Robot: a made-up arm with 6 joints.
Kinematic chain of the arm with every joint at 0, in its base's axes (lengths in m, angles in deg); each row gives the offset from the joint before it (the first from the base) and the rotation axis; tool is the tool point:
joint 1: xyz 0 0 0.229 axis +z
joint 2: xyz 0 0 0 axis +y
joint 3: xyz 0 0 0.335 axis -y
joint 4: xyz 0 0 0 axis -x
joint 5: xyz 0.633 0 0 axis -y
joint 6: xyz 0 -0.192 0 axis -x
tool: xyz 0 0 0
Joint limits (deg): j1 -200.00..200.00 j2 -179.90..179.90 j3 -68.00..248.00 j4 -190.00..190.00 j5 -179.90..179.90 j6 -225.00..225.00
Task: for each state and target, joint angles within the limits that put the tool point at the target. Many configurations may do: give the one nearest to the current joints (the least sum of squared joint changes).
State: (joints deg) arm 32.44 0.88 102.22 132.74 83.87 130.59
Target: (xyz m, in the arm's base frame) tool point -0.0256 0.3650 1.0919
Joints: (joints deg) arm 68.41 47.59 120.44 145.44 83.87 130.59
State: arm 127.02 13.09 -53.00 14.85 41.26 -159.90
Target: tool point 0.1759 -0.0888 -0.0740
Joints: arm 97.98 46.29 -68.00 -32.53 41.26 -159.90
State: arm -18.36 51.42 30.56 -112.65 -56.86 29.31
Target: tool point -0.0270 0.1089 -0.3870
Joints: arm -14.71 104.26 -6.50 -120.86 -56.86 29.31
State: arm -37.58 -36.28 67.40 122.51 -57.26 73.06
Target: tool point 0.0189 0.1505 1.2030
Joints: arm -44.50 -14.97 62.23 128.91 -57.26 73.06
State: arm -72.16 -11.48 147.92 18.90 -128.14 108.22
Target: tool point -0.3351 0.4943 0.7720
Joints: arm -73.18 5.41 159.67 22.25 -128.14 108.22
